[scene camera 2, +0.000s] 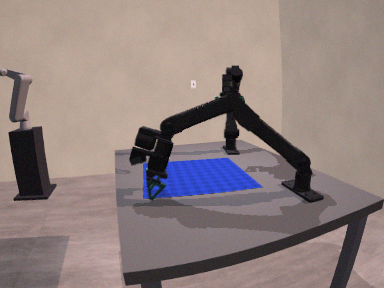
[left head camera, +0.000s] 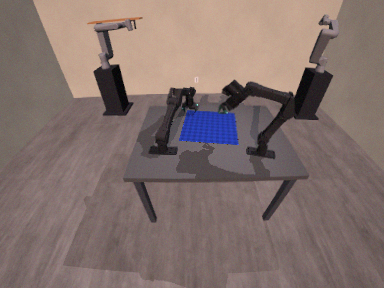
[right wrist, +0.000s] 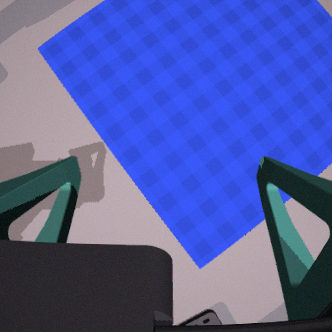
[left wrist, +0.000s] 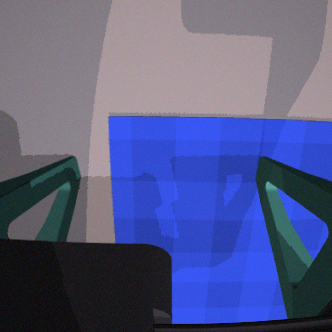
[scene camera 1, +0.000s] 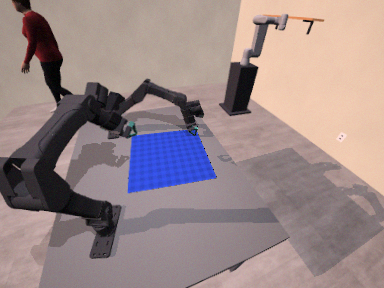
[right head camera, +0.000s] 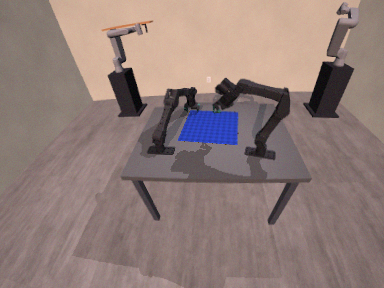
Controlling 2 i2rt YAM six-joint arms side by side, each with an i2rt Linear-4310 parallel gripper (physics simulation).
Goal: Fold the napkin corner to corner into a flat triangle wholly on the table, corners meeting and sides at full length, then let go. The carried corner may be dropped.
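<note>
The blue checked napkin (left head camera: 210, 128) (right head camera: 210, 128) (scene camera 1: 170, 162) (scene camera 2: 205, 177) (left wrist: 200, 200) (right wrist: 200, 110) lies flat and unfolded, a full square on the table. My left gripper (left head camera: 190, 107) (right head camera: 192, 108) (scene camera 1: 194, 131) (scene camera 2: 156, 190) (left wrist: 167, 166) is open and empty, low over the napkin's back left corner as the head views show it. In the left wrist view that corner lies between the spread fingertips. My right gripper (scene camera 1: 132, 129) (right wrist: 168, 165) is open and empty, above the table off the napkin's far side in the head views. One napkin corner shows between its fingers in the right wrist view.
The grey table (left head camera: 215, 167) (right head camera: 215, 169) (scene camera 1: 200, 250) (scene camera 2: 230, 225) carries both arm bases. Two grey arms on black pedestals (left head camera: 114, 90) (left head camera: 310, 92) stand beyond the table. A person in a red top (scene camera 1: 42, 42) is at the upper left of scene camera 1.
</note>
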